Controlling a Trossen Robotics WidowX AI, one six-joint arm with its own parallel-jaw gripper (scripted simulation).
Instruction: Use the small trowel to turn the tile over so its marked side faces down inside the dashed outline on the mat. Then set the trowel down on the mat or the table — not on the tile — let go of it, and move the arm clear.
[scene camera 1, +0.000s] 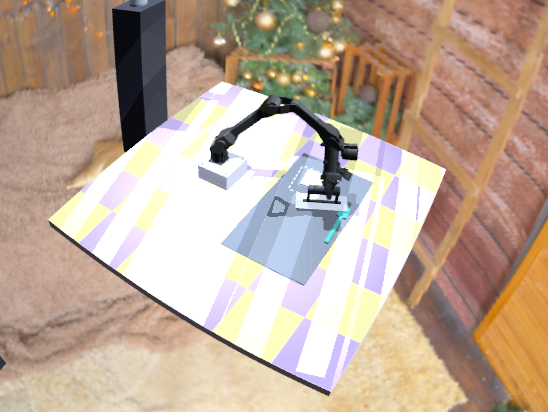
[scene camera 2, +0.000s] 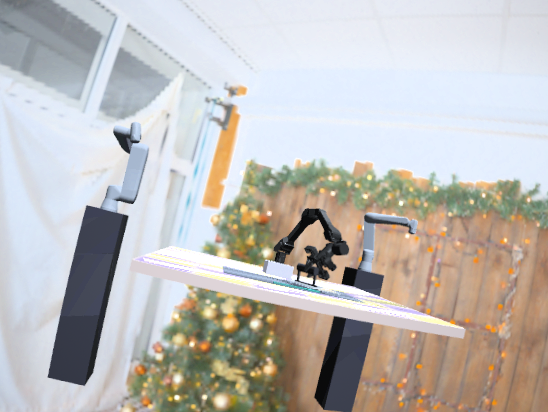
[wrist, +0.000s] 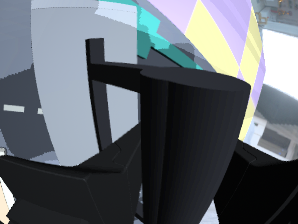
I see my gripper (wrist: 173, 127) and a grey mat (scene camera 1: 289, 240).
